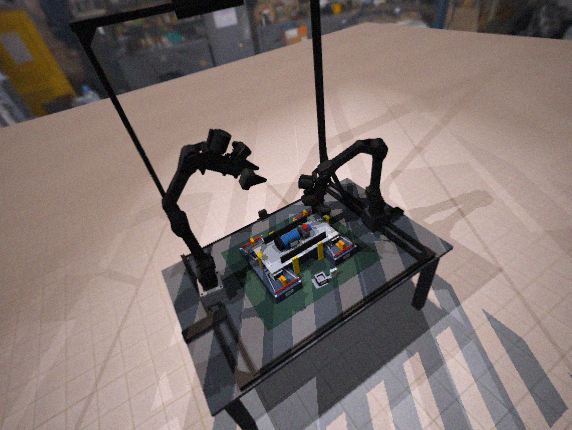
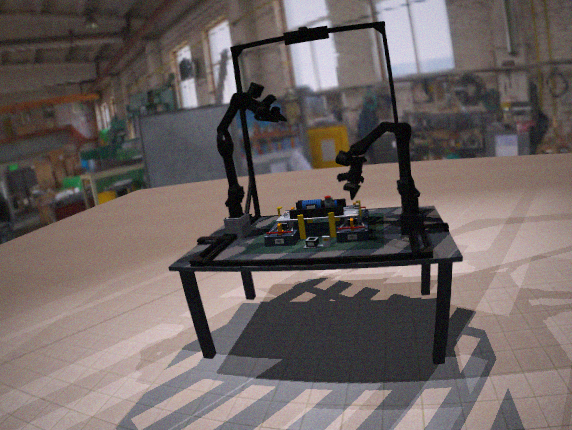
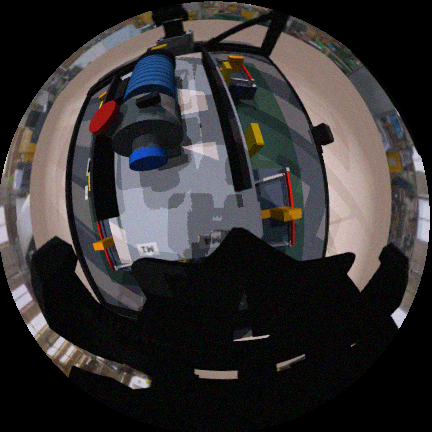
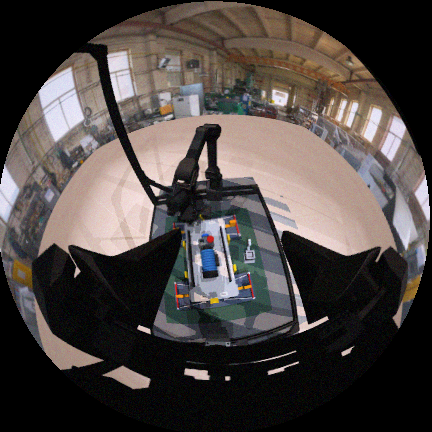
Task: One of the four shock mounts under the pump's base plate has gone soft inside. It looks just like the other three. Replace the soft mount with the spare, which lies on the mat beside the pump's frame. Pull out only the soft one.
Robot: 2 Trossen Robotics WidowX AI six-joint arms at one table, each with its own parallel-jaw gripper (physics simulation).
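Observation:
The pump, blue with a red cap, sits on a grey base plate in a frame with four dark corner pockets. Orange mount tabs stick out at the corners. The spare mount lies on the green mat beside the frame. My left gripper is shut and empty, low over the plate's far end near the labels M1 and M4. My right gripper is open and empty, high above the table.
Yellow posts stand along the frame's near side. A small black block sits near the table's far edge. The black gantry post rises behind the left arm.

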